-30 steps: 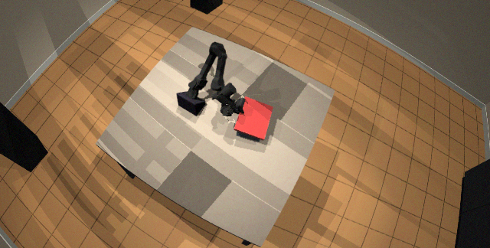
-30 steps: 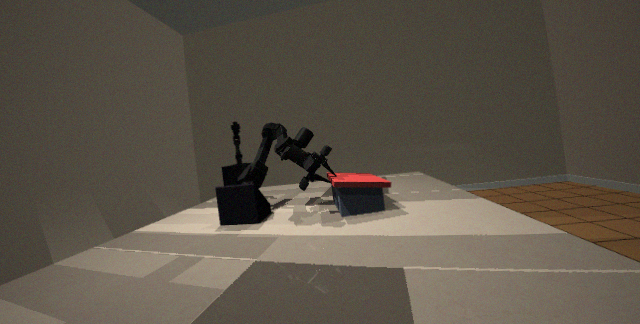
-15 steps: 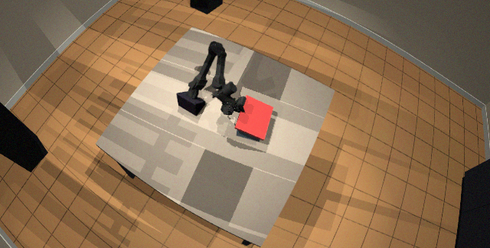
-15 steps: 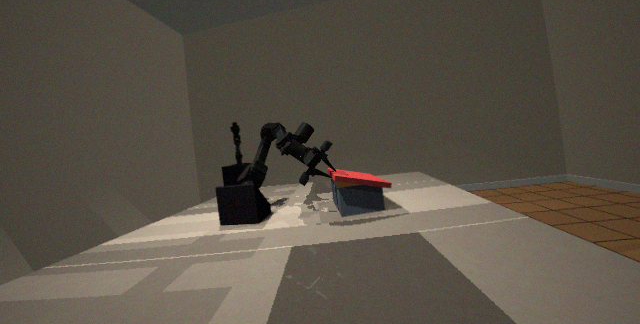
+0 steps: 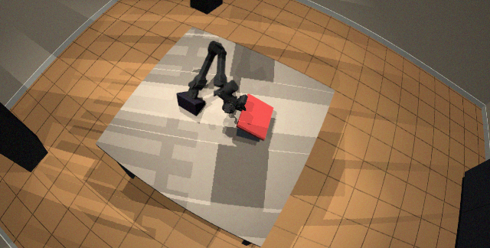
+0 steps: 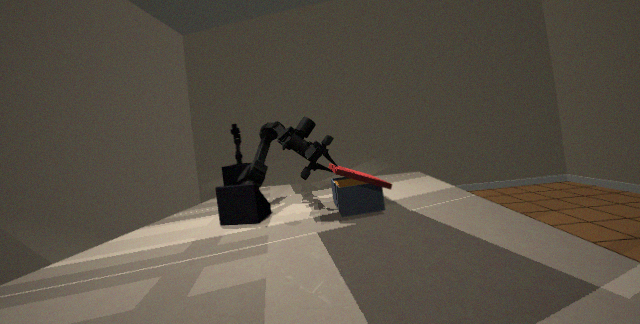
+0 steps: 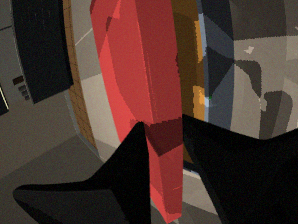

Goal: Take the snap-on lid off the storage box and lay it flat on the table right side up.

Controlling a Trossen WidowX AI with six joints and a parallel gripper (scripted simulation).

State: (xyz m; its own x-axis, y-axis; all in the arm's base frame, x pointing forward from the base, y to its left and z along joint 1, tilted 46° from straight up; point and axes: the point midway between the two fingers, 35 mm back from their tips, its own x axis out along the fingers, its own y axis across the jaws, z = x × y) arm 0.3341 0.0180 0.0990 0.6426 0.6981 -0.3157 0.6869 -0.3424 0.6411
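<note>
Now: the red lid 70 mm ahead of my gripper tip, 20 mm to the left of it and 30 mm below it. Also, from my gripper tip: storage box: 60 mm ahead, 20 mm to the left, 100 mm below.
</note>
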